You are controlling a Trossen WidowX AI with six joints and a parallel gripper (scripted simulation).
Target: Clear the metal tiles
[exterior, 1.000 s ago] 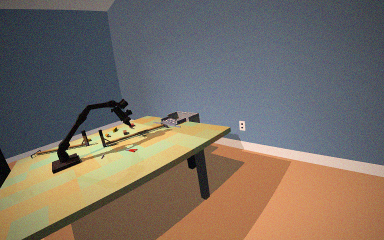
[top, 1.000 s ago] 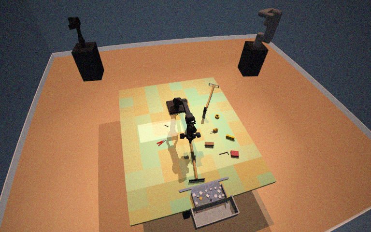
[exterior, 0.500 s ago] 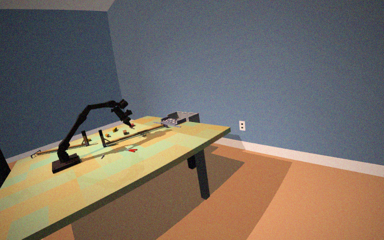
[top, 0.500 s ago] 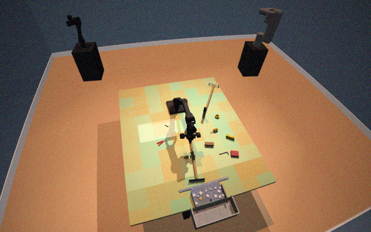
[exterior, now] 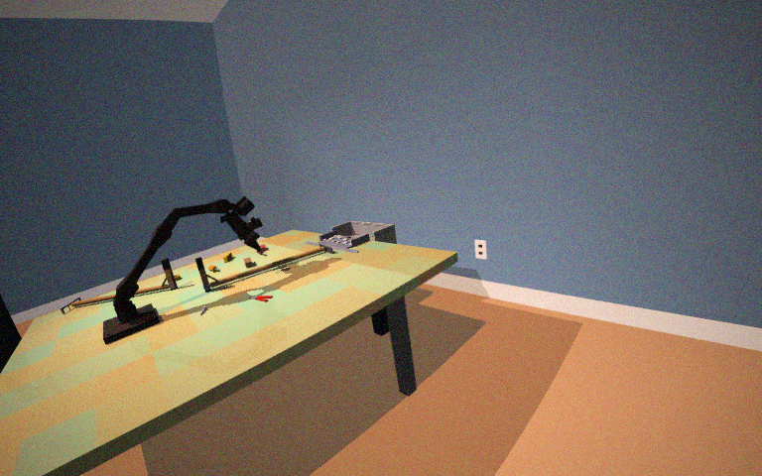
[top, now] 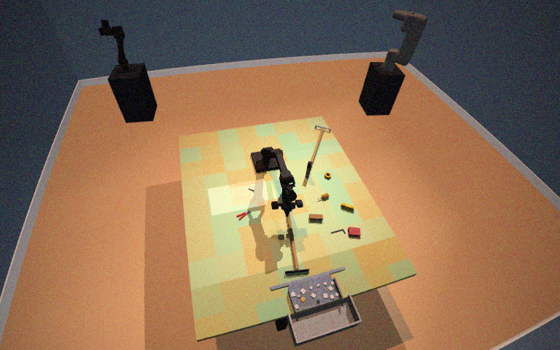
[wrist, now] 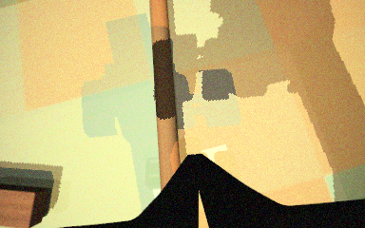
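Now: gripper tip 20 mm short of the long scraper, 20 mm to the right of it and 40 mm above it. Round my gripper tip: orange screwdriver (190 mm behind, 300 mm to the left, 90 mm below); hex key (90 mm ahead, 340 mm to the left, 100 mm below); brown block (30 mm behind, 200 mm to the left, 90 mm below).
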